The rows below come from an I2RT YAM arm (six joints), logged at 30 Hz.
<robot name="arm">
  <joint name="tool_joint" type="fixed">
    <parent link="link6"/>
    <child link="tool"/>
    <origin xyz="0 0 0" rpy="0 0 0"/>
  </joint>
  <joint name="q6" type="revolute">
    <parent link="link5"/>
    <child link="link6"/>
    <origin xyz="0 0.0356 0.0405" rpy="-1.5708 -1.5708 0"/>
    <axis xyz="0 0 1"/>
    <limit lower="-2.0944" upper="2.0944"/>
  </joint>
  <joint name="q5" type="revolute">
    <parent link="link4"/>
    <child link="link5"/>
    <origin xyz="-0.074 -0.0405 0.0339" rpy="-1.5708 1.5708 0"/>
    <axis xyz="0 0 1"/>
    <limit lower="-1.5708" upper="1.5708"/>
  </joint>
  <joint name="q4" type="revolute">
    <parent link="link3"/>
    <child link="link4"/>
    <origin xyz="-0.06 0.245 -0.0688" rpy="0 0 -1.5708"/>
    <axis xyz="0 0 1"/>
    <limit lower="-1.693" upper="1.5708"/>
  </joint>
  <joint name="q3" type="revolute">
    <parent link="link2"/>
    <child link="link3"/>
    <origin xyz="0.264 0 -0.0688" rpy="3.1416 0 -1.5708"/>
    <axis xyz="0 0 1"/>
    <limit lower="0" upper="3.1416"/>
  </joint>
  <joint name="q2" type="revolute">
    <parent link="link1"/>
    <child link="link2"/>
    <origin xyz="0.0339 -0.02 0.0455" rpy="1.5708 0 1.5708"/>
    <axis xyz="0 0 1"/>
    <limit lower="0" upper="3.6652"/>
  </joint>
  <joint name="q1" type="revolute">
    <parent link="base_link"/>
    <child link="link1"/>
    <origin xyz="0 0 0.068" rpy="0 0 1.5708"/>
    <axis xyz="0 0 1"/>
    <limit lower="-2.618" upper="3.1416"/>
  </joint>
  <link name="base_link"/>
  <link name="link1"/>
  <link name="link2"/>
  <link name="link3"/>
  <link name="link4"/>
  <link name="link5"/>
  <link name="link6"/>
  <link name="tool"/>
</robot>
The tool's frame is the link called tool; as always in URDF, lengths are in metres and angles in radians.
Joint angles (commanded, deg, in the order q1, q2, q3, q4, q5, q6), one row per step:
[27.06 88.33 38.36 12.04 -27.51 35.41]
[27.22 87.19 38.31 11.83 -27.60 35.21]
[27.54 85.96 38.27 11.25 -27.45 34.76]
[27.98 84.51 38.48 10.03 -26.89 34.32]
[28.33 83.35 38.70 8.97 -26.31 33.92]
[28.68 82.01 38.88 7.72 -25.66 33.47]
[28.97 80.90 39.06 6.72 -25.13 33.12]
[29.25 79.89 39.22 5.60 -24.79 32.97]
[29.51 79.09 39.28 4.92 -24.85 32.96]
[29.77 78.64 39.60 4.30 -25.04 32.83]
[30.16 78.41 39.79 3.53 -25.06 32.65]
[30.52 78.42 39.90 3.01 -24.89 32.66]
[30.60 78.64 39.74 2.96 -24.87 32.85]
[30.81 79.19 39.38 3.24 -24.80 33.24]
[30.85 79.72 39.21 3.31 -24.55 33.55]
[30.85 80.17 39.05 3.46 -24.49 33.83]
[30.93 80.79 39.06 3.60 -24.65 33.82]
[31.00 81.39 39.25 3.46 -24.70 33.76]
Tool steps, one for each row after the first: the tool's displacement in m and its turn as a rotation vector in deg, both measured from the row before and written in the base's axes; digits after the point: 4 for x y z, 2 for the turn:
[-0.0018 0.0001 0.0050 0.37 -0.90 0.34]
[-0.0026 0.0004 0.0049 0.01 -0.91 0.44]
[-0.0028 0.0007 0.0061 -0.27 -0.87 0.22]
[-0.0022 0.0005 0.0050 -0.32 -0.74 0.09]
[-0.0028 0.0001 0.0053 -0.40 -0.75 0.06]
[-0.0023 0.0001 0.0046 -0.28 -0.66 0.04]
[-0.0025 0.0000 0.0038 -0.21 -0.25 0.08]
[-0.0022 0.0003 0.0030 0.11 -0.15 0.31]
[-0.0011 0.0010 0.0029 0.11 -0.17 0.48]
[-0.0016 0.0013 0.0009 -0.24 0.18 0.50]
[-0.0011 0.0013 -0.0003 -0.29 0.32 0.22]
[-0.0004 0.0002 -0.0020 -0.15 0.50 -0.04]
[-0.0005 0.0009 -0.0041 -0.20 0.81 -0.06]
[0.0003 0.0002 -0.0033 -0.32 0.69 -0.33]
[0.0003 0.0001 -0.0027 -0.15 0.58 -0.20]
[0.0006 0.0009 -0.0026 -0.16 0.45 0.21]
[0.0008 0.0009 -0.0020 -0.28 0.44 0.14]

